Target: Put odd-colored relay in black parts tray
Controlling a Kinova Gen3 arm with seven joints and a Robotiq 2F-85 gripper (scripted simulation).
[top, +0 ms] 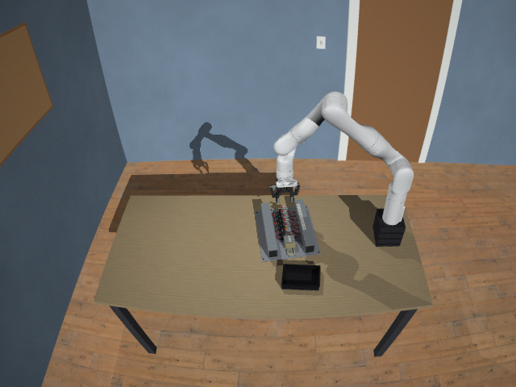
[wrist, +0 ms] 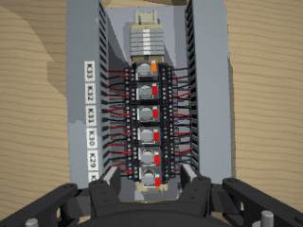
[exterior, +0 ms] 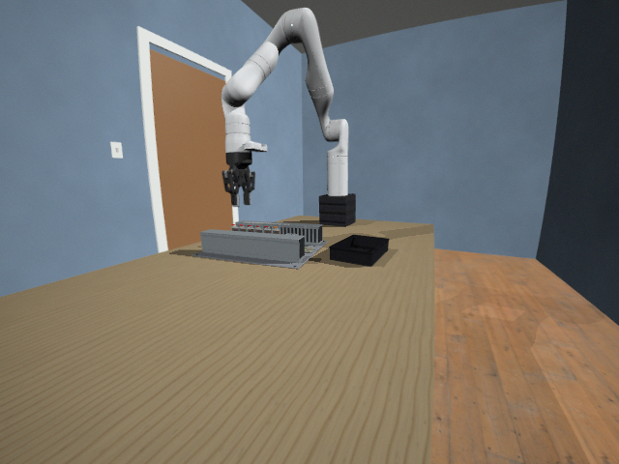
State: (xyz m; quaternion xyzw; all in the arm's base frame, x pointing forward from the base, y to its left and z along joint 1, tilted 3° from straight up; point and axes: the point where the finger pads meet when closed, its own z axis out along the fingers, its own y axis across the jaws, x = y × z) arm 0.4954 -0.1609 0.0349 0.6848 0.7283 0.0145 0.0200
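The clear relay lies 110 mm to the left of my hand, 90 mm below it and 10 mm behind it. From my hand the other things lie so: grey panel 140 mm below, 80 mm to the left; black parts tray 360 mm to the left, 120 mm below, 40 mm behind.
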